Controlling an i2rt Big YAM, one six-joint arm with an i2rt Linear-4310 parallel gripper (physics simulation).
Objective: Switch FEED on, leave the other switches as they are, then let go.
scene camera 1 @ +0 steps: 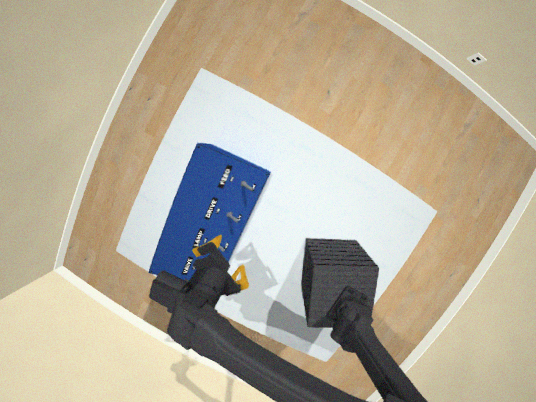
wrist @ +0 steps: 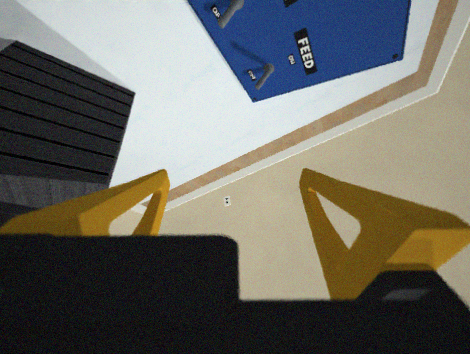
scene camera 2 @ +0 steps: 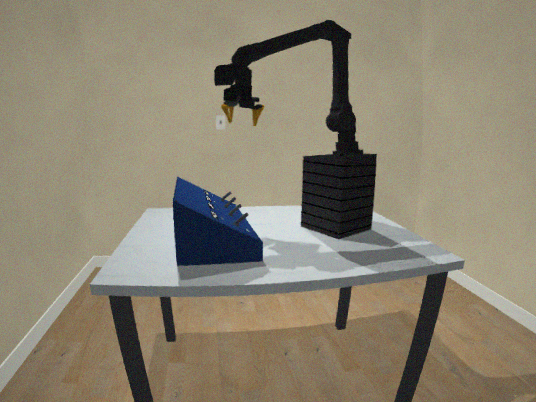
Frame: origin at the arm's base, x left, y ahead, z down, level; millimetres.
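Seen in the pictures: gripper, fingertip midpoint: (scene camera 1: 230, 251) (wrist: 234, 176) (scene camera 2: 242, 124); arm's base, link origin: (scene camera 1: 346, 306) (scene camera 2: 347, 154).
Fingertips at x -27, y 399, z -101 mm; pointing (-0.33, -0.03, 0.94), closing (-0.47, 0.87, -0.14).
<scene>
Pixels of each thing's top centre, then the offset from my fingertips to it. Level surfaces: height alone.
- FEED label, top centre: (wrist: 307, 55) (scene camera 1: 224, 176) dx -105, dy +132, dz +263 mm
- FEED lever, top centre: (wrist: 265, 83) (scene camera 1: 247, 187) dx -112, dy +51, dz +264 mm
- DRIVE lever, top centre: (wrist: 230, 16) (scene camera 1: 232, 219) dx +7, dy +41, dz +264 mm
- LAMP lever, top centre: (scene camera 1: 219, 249) dx +127, dy +32, dz +264 mm
- white table, surface height: dz +396 mm
The blue switch panel (scene camera 1: 182, 200) (scene camera 2: 215, 240) (wrist: 350, 30) has a sloping face with a row of labelled grey levers. The FEED label (scene camera 1: 225, 176) (wrist: 305, 51) is at one end. The FEED lever (scene camera 1: 247, 185) (wrist: 265, 76) stands near the lower edge, beside a small mark that seems to read OFF; ON is nearer the label. The DRIVE lever (scene camera 1: 232, 217) and LAMP lever (scene camera 1: 223, 246) look set alike; the VALVE lever is hidden in scene camera 1. My gripper (scene camera 1: 225, 261) (scene camera 2: 242, 123) (wrist: 234, 176) is open and empty, high above the panel, towards its LAMP and VALVE end.
The panel stands on a white table (scene camera 1: 320, 165) (scene camera 2: 145, 250). The arm's dark ribbed pedestal (scene camera 1: 345, 280) (scene camera 2: 337, 195) (wrist: 60, 110) stands on the same table, apart from the panel's low edge. The arm reaches over from it. Walls surround the wooden floor.
</scene>
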